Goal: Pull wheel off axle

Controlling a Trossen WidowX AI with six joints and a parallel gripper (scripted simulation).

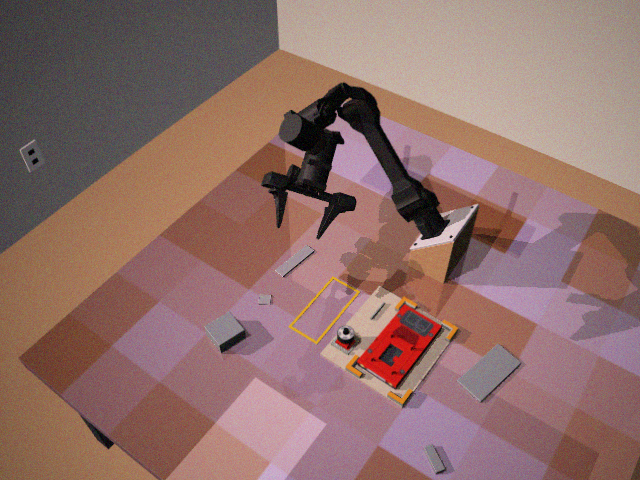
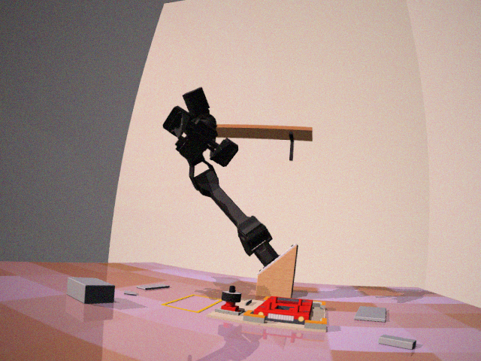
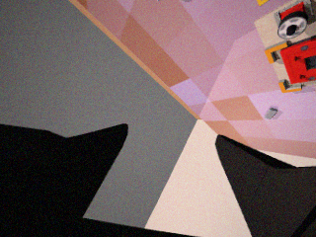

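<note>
Now: the wheel 300 mm below my gripper tip, 110 mm to the left of it and 20 mm behind it. Also, from my gripper tip: axle (310 mm below, 110 mm to the left, 20 mm behind).
</note>
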